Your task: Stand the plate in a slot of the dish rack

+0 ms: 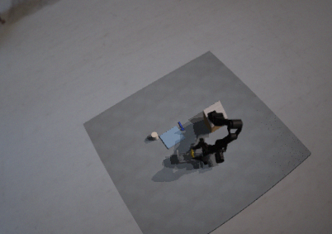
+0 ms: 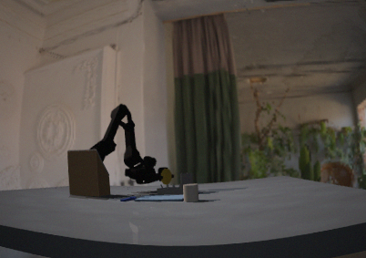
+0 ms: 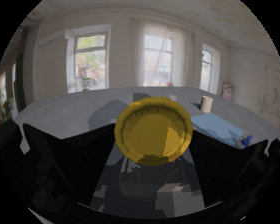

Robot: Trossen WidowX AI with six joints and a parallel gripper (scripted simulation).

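Now: gripper tip 4 cm above the dish rack, 3 cm short of it and 1 cm to the left of it. From my gripper tip the other things lie so: yellow plate: 1 cm behind; then cup: 28 cm to the right, 17 cm ahead, 4 cm below.
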